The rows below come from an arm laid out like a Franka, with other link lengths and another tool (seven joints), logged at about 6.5 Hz.
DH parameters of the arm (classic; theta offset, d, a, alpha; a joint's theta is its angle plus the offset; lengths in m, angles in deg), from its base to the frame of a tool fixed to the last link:
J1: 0 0.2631 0 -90
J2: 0 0 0 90
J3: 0 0.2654 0.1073 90
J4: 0 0 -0.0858 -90
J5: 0 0.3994 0 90
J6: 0 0 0.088 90
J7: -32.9 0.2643 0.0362 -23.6
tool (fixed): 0 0.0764 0 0
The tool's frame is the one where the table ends.
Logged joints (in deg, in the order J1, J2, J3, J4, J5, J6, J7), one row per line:
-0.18, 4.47, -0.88, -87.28, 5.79, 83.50, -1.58
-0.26, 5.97, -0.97, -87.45, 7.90, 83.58, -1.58
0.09, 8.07, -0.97, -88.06, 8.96, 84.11, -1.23
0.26, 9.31, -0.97, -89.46, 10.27, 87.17, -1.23
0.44, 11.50, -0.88, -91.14, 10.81, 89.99, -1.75
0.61, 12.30, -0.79, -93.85, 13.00, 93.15, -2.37
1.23, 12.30, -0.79, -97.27, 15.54, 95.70, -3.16
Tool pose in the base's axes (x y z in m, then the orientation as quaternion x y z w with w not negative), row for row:
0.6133, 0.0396, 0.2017, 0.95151, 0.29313, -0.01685, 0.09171
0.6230, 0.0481, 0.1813, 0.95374, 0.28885, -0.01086, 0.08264
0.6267, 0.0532, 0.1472, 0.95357, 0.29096, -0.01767, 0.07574
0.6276, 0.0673, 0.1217, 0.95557, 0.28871, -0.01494, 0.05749
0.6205, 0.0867, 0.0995, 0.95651, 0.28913, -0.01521, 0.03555
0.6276, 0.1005, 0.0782, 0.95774, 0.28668, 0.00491, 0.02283
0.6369, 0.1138, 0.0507, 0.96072, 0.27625, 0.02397, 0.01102
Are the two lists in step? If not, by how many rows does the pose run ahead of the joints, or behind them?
The pose runs 2 rows ahead of the joints: the pose in row i belongs to the joints in row i + 2.
